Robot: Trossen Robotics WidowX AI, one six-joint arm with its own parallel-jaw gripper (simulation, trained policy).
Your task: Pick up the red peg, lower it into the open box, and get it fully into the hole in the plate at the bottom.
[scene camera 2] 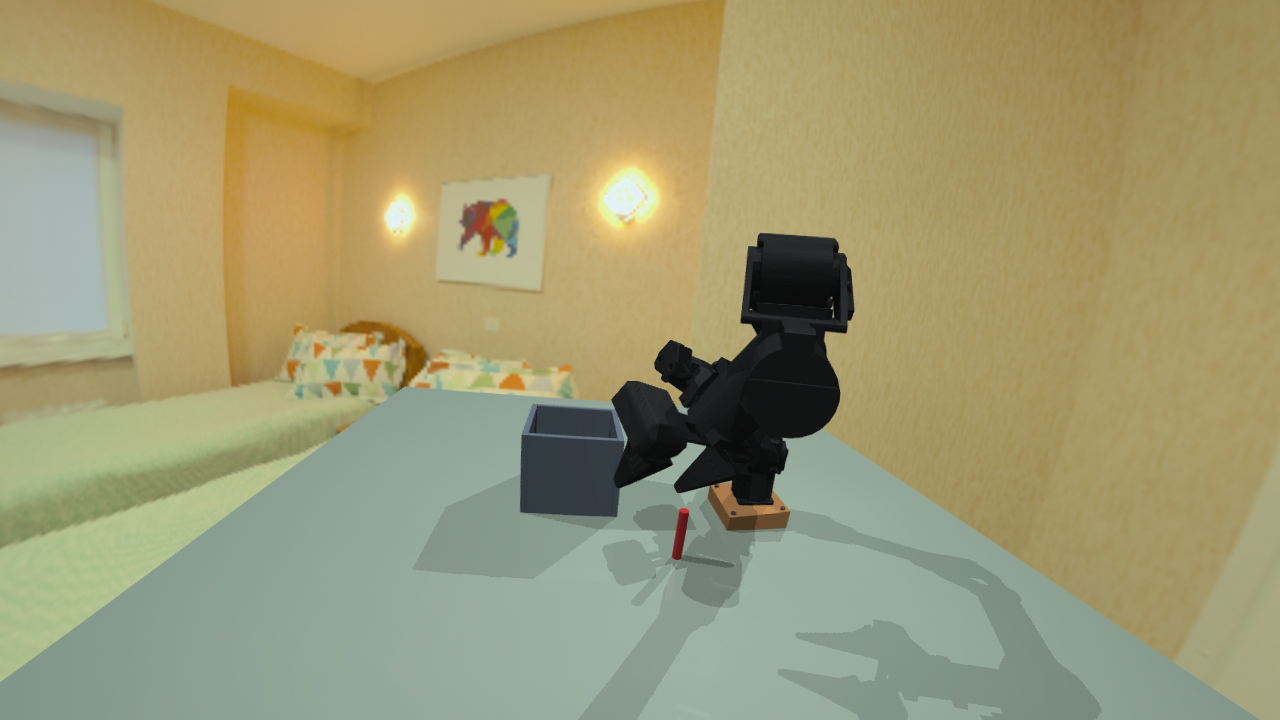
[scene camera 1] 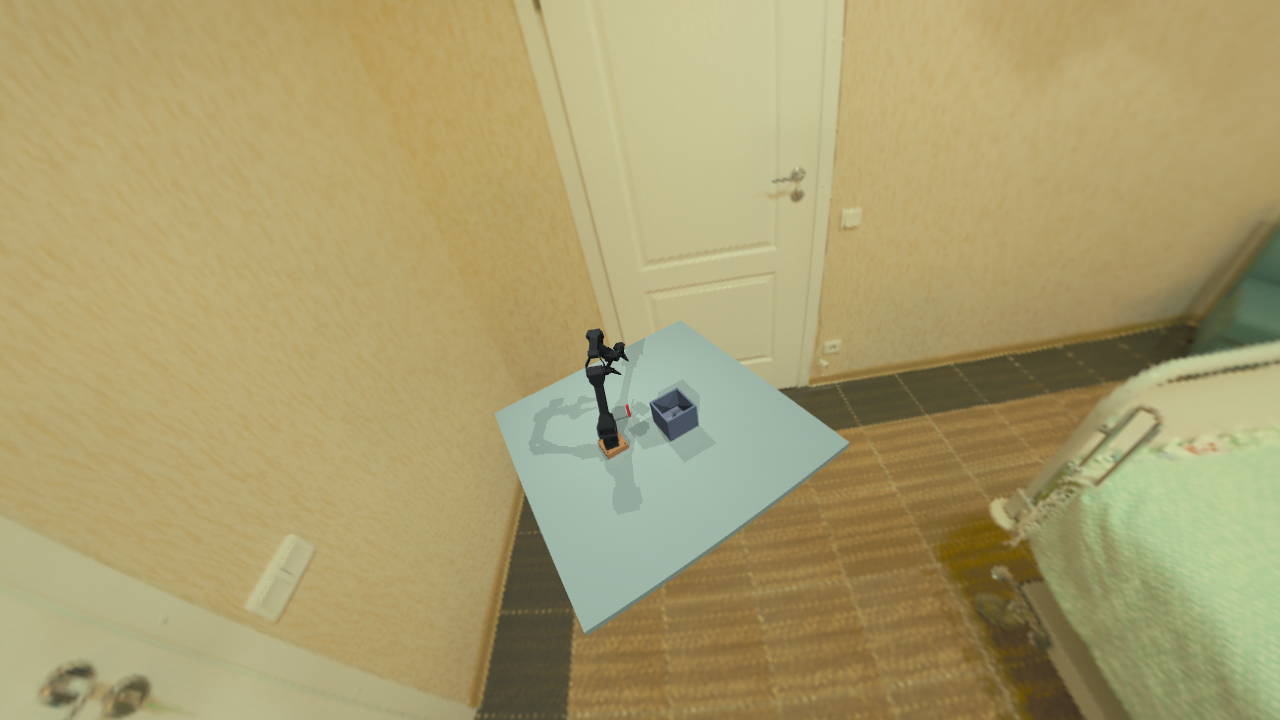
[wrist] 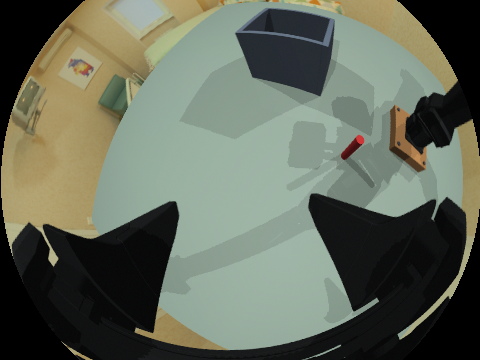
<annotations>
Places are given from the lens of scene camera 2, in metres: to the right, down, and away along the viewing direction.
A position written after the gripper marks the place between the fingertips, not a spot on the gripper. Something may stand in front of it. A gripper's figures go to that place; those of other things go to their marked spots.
gripper [scene camera 2: 648, 487]: 0.01, 0.12, 0.41
blue-grey box [scene camera 2: 569, 455]: -0.11, 0.15, 0.65
</annotations>
